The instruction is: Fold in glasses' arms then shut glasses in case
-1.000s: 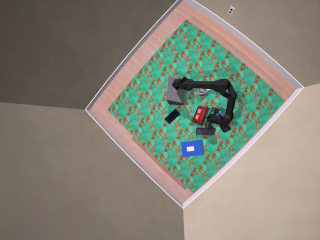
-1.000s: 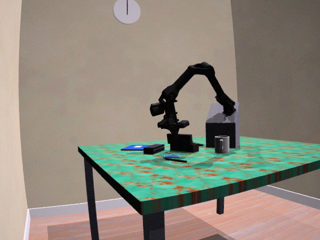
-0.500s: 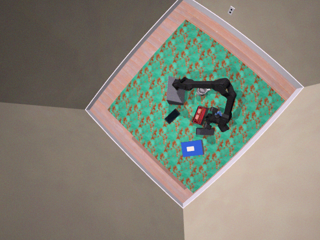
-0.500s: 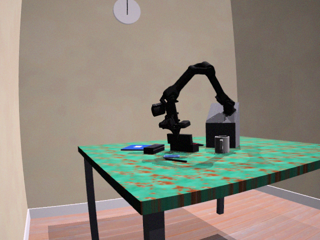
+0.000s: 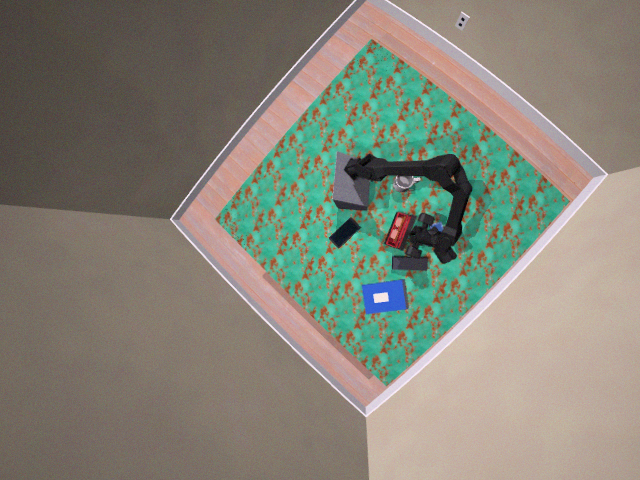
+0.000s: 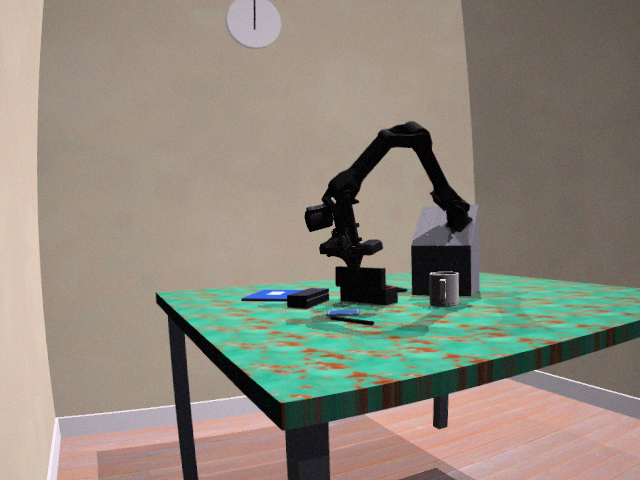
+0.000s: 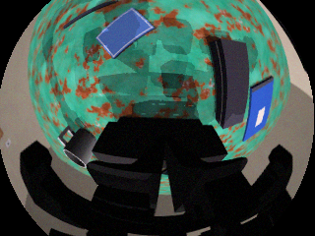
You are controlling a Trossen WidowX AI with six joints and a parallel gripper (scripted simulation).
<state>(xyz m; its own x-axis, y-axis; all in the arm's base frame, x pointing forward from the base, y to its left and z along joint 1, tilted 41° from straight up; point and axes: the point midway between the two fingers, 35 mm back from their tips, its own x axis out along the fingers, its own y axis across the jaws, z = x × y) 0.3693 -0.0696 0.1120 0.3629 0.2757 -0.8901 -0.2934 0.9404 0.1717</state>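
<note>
Now: hand 70 mm above the black glasses case, 40 mm past it and 10 mm to the left of it. The rest, counted from my hand: black box (100 mm to the right, 90 mm below, 90 mm ahead); glasses (90 mm below, 60 mm behind, 10 mm to the right); glasses case lid (40 mm below, 20 mm behind, 10 mm to the right).
</note>
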